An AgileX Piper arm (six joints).
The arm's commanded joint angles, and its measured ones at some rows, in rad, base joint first. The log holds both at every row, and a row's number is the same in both.
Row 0, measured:
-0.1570, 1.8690, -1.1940, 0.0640, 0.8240, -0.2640
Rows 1 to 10, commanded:
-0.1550, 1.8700, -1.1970, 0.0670, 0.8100, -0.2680
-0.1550, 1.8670, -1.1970, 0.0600, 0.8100, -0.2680
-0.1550, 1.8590, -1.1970, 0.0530, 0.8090, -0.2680
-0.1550, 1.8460, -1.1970, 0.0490, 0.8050, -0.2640
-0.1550, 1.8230, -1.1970, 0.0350, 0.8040, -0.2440
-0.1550, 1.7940, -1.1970, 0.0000, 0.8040, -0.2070
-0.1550, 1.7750, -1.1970, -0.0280, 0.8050, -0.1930
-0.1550, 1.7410, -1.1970, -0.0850, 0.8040, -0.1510
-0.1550, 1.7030, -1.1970, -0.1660, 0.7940, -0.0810
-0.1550, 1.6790, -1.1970, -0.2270, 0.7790, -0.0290
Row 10, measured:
-0.1570, 1.7230, -1.1940, -0.1260, 0.8050, -0.1120
